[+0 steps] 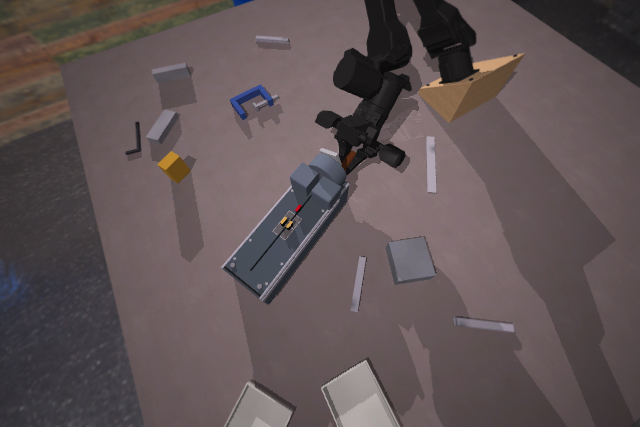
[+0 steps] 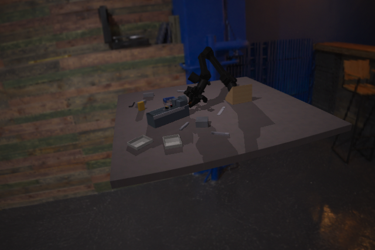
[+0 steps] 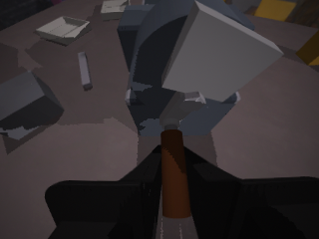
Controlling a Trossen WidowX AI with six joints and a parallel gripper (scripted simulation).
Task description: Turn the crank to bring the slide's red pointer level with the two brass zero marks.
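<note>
The brown crank handle is 20 mm behind my gripper tip, 20 mm above it and 10 mm to the right of it. From my gripper tip the other things lie so: grey block: 220 mm to the left, 20 mm below, 10 mm behind; then blue clamp: 310 mm to the right, 60 mm ahead, 30 mm below; then red pointer: 120 mm ahead, 40 mm to the left, 40 mm above.
</note>
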